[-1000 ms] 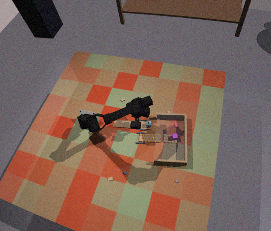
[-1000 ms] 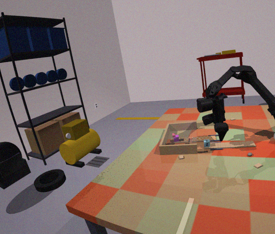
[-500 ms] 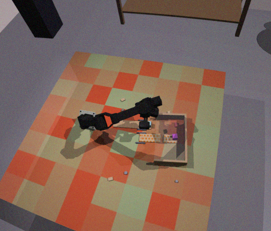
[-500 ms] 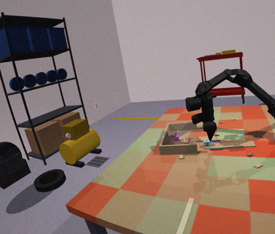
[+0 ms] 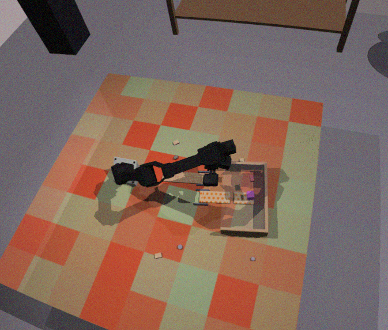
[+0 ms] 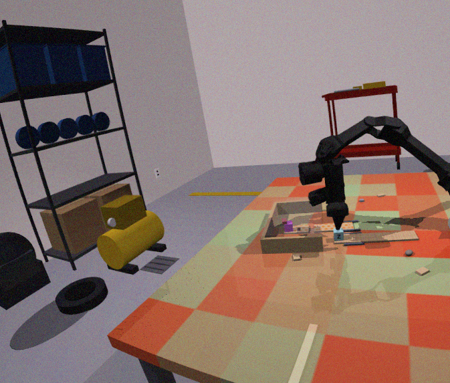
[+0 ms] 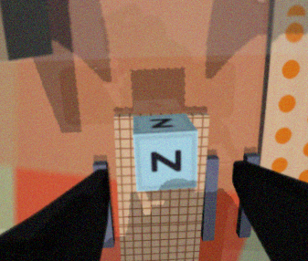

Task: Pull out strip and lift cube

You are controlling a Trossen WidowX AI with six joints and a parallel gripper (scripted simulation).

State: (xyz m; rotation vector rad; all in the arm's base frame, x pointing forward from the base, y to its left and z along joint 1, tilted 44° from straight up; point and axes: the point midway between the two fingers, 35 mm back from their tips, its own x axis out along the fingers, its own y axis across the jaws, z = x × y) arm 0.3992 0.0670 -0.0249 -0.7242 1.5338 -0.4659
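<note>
The checked strip lies 120 mm behind my gripper tip, 20 mm to the right of it and 50 mm below it. From my gripper tip the other things lie so: wood block: 140 mm behind, 400 mm to the right, 50 mm below; then orange-dotted strip: 30 mm ahead, 90 mm to the right, 50 mm below.
</note>
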